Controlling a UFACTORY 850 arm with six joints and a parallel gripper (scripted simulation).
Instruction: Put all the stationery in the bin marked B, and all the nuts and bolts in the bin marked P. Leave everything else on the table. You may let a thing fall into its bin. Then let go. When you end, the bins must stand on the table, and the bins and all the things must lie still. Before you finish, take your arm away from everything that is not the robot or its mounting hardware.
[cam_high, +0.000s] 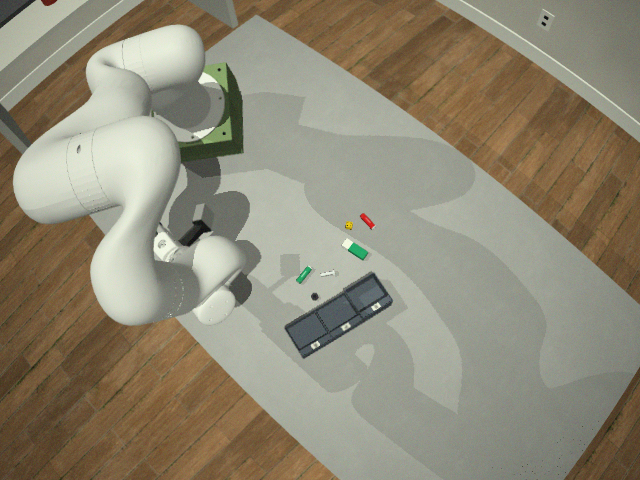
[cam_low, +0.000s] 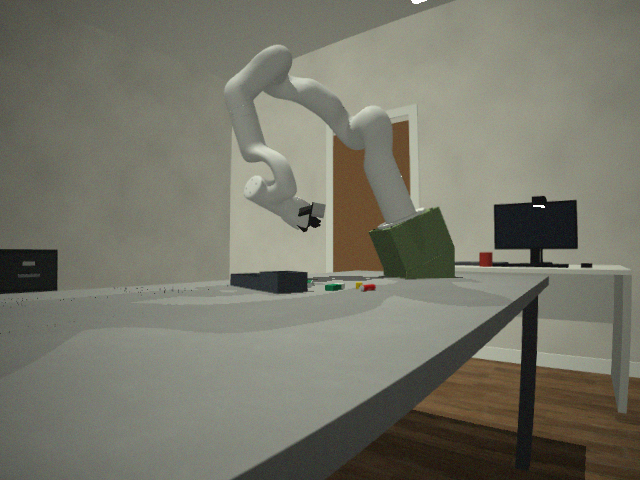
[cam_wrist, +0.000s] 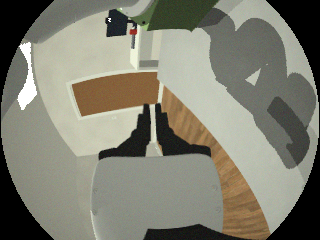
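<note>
Right now the dark bin row is 45 cm ahead of my hand, 18 cm below it and 8 cm to the left of it. Also, from my hand: white bolt (37 cm ahead, 20 cm below, 17 cm to the left); green cylinder (32 cm ahead, 20 cm below, 13 cm to the left); black nut (37 cm ahead, 20 cm below, 10 cm to the left).
</note>
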